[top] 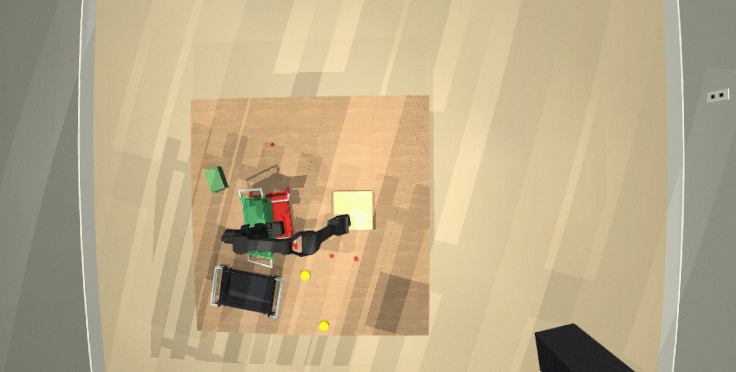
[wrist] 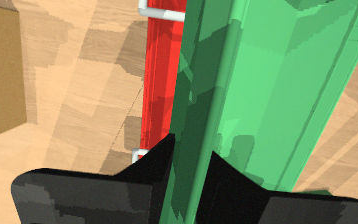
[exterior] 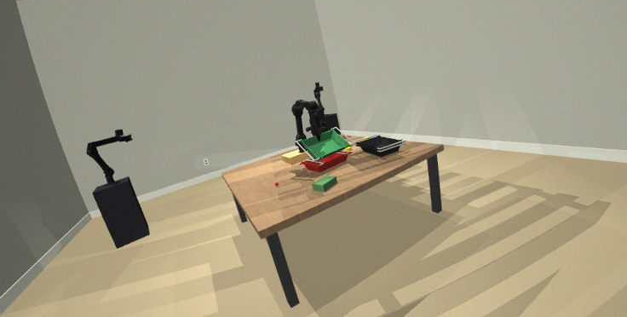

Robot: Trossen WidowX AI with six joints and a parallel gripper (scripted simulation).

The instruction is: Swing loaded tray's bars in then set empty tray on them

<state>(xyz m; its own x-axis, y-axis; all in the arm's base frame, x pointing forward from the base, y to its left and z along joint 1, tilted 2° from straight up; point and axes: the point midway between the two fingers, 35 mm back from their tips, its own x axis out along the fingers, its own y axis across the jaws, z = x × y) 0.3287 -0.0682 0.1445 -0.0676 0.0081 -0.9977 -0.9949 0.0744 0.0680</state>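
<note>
Right now the green tray is 80 mm ahead of my gripper tip, 10 mm to the right of it and 20 mm below it. From my gripper tip the other things lie so: green block 320 mm ahead, 270 mm to the right, 160 mm below.
</note>
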